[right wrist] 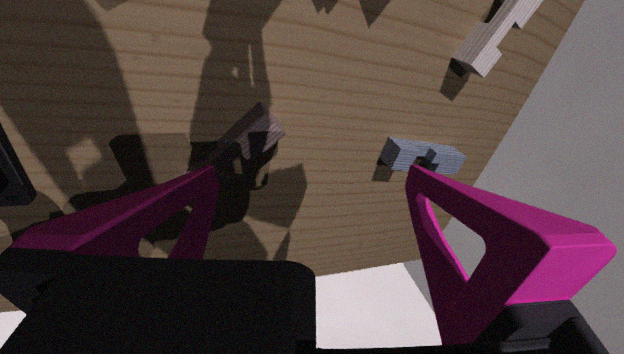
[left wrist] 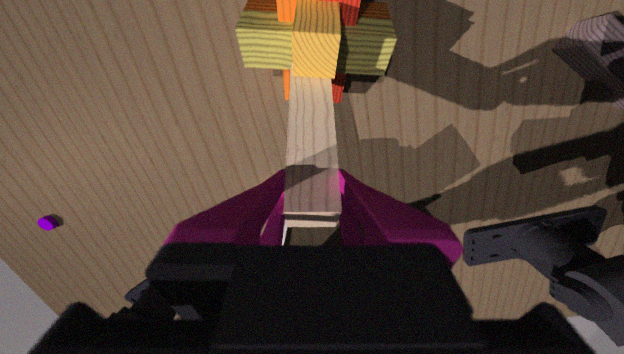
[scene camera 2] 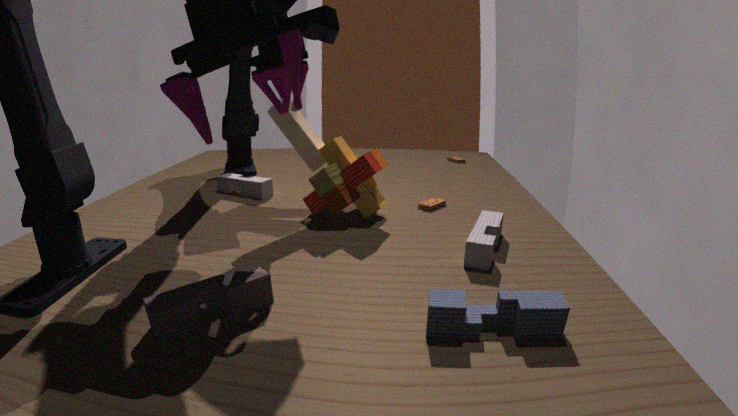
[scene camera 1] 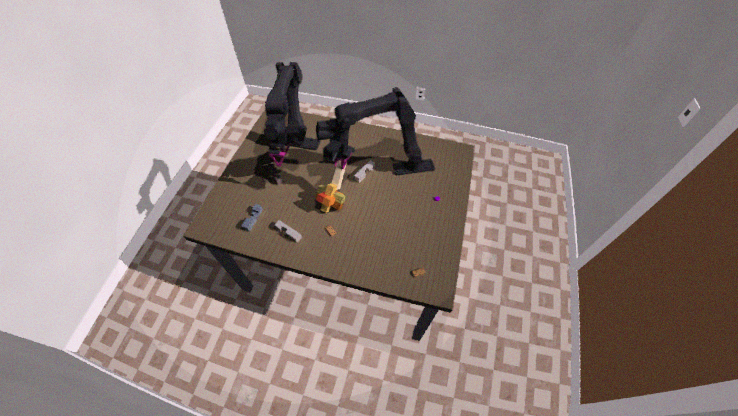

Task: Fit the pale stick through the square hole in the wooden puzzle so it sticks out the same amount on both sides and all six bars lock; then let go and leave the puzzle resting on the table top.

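Places are measured from the left arm's base along level axes (x left, y up, z ahead), in metres.
Pixels of known places: left gripper, fingertip midpoint: (left wrist: 312, 178) (scene camera 2: 289, 112) (scene camera 1: 340, 166); right gripper, fingertip midpoint: (right wrist: 311, 175) (scene camera 2: 253, 126) (scene camera 1: 282, 160); left arm's base, origin of the base link: (scene camera 2: 240, 168) (scene camera 1: 413, 167); right arm's base, origin of the base link: (left wrist: 527, 235) (scene camera 2: 69, 274).
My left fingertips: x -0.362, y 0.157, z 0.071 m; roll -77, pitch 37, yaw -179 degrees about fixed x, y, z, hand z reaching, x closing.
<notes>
For each thing: its top centre in the pictures, then the offset to it from my left fingertips. "pt": a spot on its surface instead.
- stick's upper end, surface spot: (left wrist: 312, 197) pt dy +0.017, dx +0.002, dz -0.003 m
- grey notched block, middle of its top: (scene camera 2: 243, 177) (scene camera 1: 364, 169) dy -0.126, dx +0.120, dz -0.075 m
- dark block, middle of its top: (scene camera 2: 206, 286) (right wrist: 229, 164) (scene camera 1: 274, 171) dy -0.126, dx -0.310, dz -0.139 m
- blue block, middle of its top: (scene camera 2: 500, 299) (right wrist: 431, 162) (scene camera 1: 251, 215) dy -0.126, dx -0.417, dz +0.099 m
- grey block, middle of its top: (scene camera 2: 487, 225) (right wrist: 515, 21) (scene camera 1: 287, 229) dy -0.126, dx -0.260, dz +0.197 m
- purple ball, middle of its top: (left wrist: 45, 224) (scene camera 1: 437, 198) dy -0.149, dx +0.422, dz +0.132 m
The wooden puzzle (scene camera 1: 330, 197) of orange, yellow, green and red bars rests near the table's middle; it also shows in scene camera 2 (scene camera 2: 347, 182) and at the top of the left wrist view (left wrist: 315, 38). The pale stick (scene camera 1: 338, 177) slants down into the puzzle, its far end inside the bars (scene camera 2: 303, 132) (left wrist: 312, 140). My left gripper (scene camera 1: 341, 162) is shut on the stick's upper end (left wrist: 312, 197) (scene camera 2: 285, 92). My right gripper (scene camera 1: 277, 158) is open and empty, hovering near the table's far left (right wrist: 310, 211).
A grey notched block (scene camera 1: 364, 170) lies just right of the stick. A dark block (right wrist: 254, 133) lies under my right gripper. A blue block (scene camera 1: 252, 217) and a grey block (scene camera 1: 288, 231) lie front left. Two small tan tiles (scene camera 1: 331, 230) (scene camera 1: 418, 271) and a purple ball (scene camera 1: 437, 198) lie farther out.
</notes>
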